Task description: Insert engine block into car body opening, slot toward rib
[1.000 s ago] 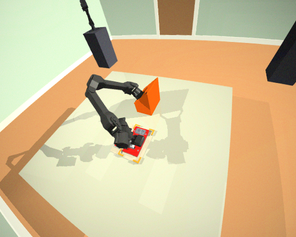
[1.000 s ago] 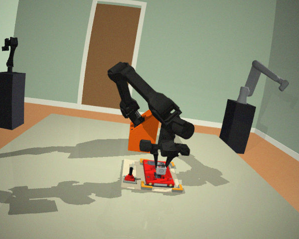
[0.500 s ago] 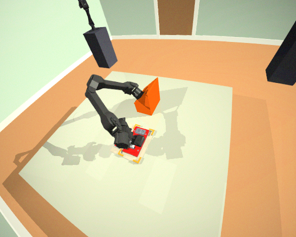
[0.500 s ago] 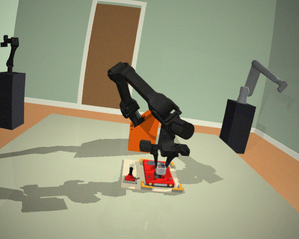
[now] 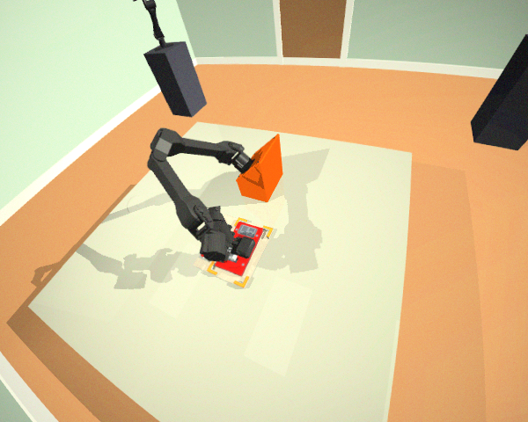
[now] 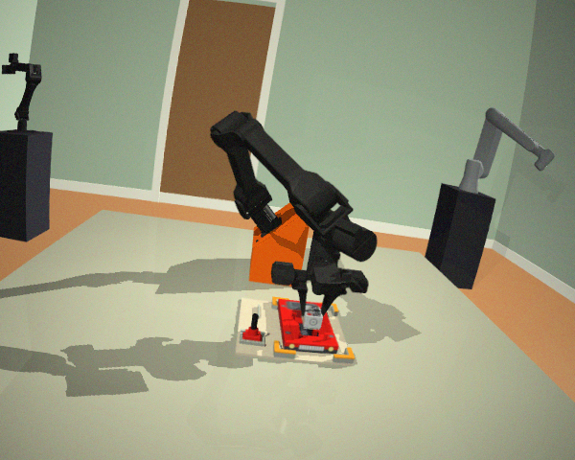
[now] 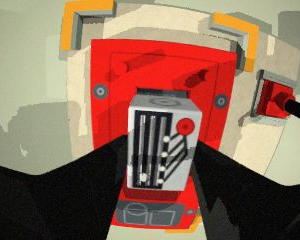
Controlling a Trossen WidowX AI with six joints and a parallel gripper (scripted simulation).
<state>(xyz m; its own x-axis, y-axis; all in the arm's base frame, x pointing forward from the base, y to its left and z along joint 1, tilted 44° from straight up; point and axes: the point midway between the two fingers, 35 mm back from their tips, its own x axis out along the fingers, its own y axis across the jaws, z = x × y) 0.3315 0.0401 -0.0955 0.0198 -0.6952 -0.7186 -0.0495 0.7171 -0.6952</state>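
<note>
My gripper tip is now 10 mm above the engine block.
</note>
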